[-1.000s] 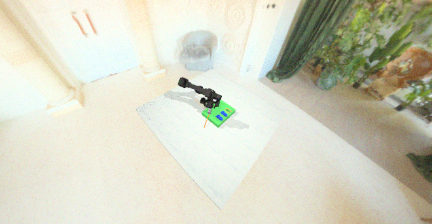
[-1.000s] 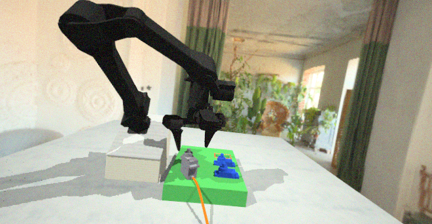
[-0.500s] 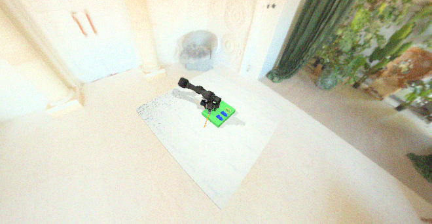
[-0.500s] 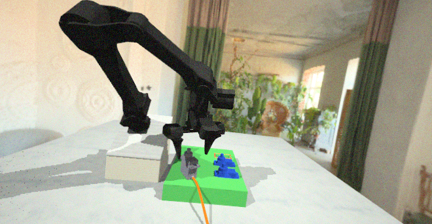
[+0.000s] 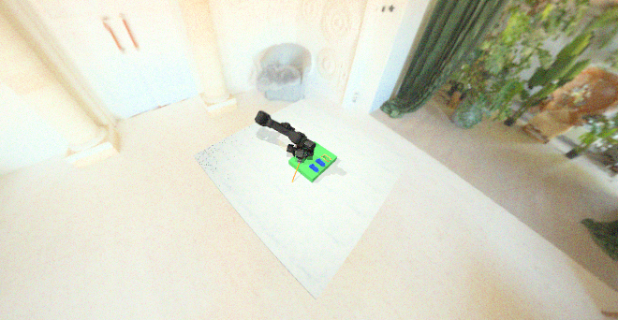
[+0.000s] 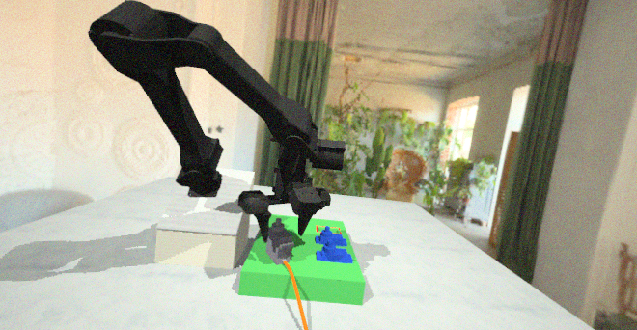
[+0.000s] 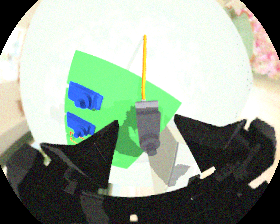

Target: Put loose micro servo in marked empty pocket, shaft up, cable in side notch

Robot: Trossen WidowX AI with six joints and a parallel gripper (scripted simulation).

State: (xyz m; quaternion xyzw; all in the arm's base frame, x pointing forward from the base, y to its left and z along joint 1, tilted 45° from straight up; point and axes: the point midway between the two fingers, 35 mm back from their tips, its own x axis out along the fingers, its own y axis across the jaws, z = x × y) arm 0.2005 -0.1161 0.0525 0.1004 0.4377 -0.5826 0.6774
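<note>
Now: gripper tip 100 mm to the right of the green deck, 70 mm above it and 10 mm short of it.
</note>
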